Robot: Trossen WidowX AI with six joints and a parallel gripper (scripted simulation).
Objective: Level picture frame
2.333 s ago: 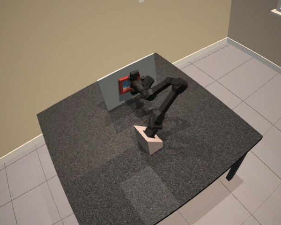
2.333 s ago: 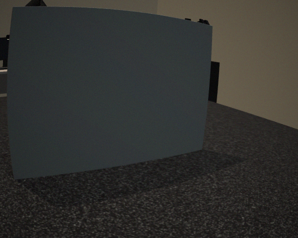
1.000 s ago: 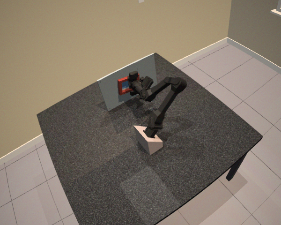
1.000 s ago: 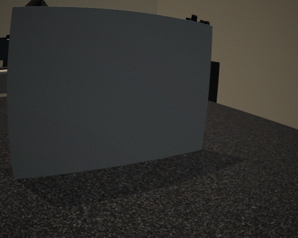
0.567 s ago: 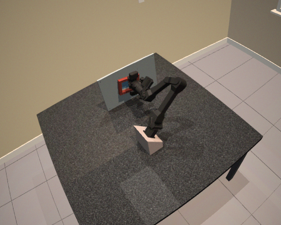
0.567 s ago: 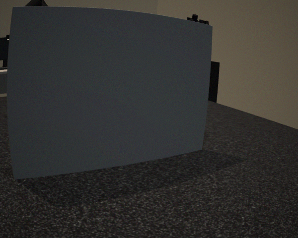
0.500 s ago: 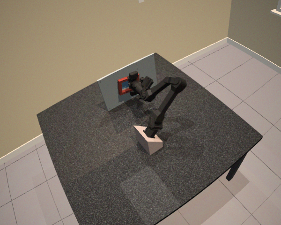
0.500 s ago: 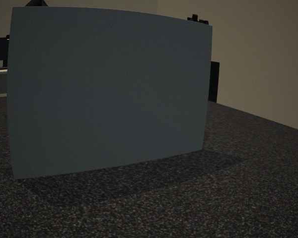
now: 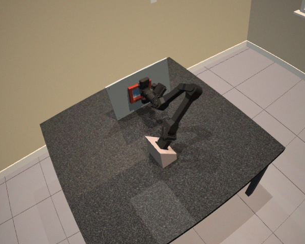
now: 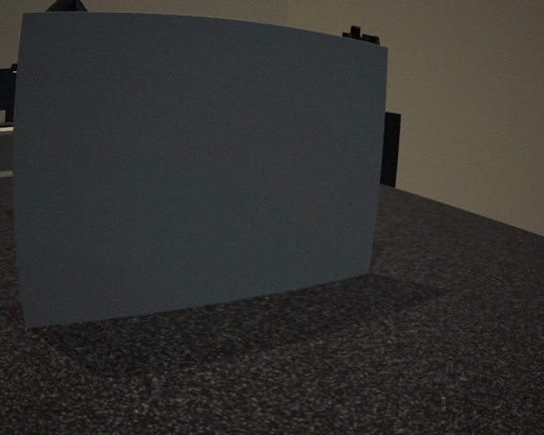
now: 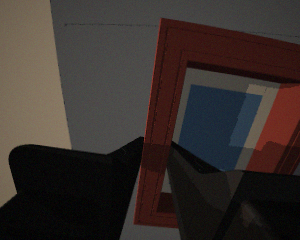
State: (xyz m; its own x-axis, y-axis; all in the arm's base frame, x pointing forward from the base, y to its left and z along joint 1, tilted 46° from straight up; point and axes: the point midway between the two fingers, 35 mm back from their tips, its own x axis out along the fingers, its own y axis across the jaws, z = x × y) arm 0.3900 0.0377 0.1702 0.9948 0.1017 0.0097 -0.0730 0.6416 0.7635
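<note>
Now: the picture frame 50 mm below my gripper tip. The rest, counted from my gripper tip: grey wall panel 20 mm ahead, 20 mm to the right, 70 mm below.
</note>
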